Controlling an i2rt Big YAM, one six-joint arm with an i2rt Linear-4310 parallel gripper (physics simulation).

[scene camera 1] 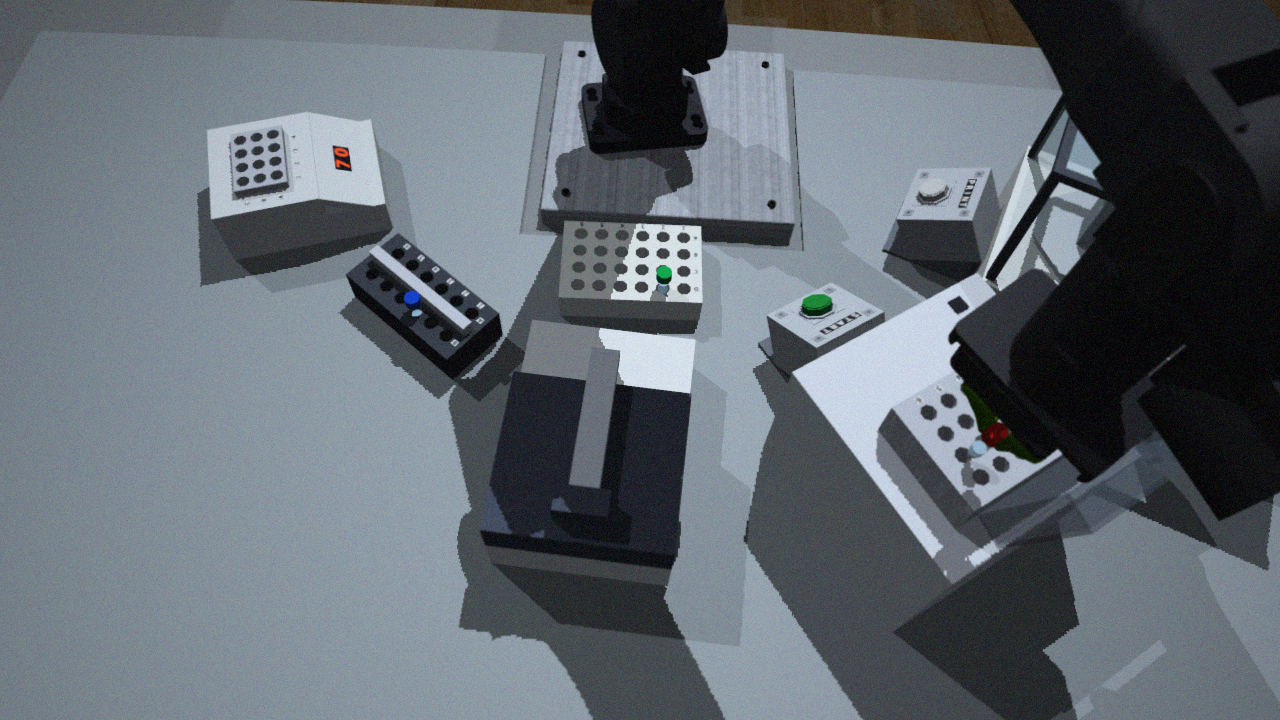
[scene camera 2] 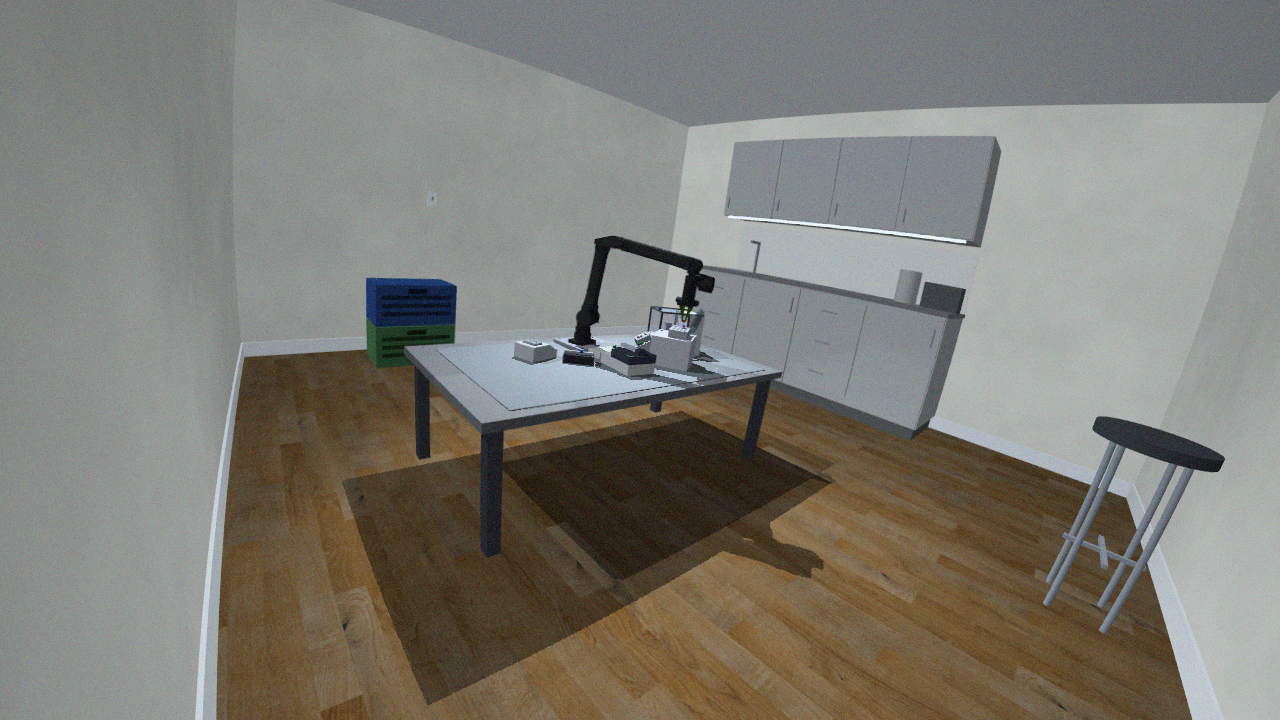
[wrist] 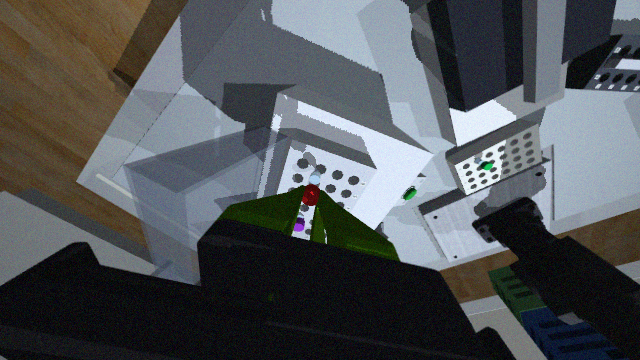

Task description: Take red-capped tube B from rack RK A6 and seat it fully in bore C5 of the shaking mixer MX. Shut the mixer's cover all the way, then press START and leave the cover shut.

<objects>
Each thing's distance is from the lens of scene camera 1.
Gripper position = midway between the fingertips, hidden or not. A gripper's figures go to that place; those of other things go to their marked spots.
my gripper [scene camera 1: 995, 434]: 0.59 m
red-capped tube B [scene camera 1: 997, 431]: 0.58 m
</objects>
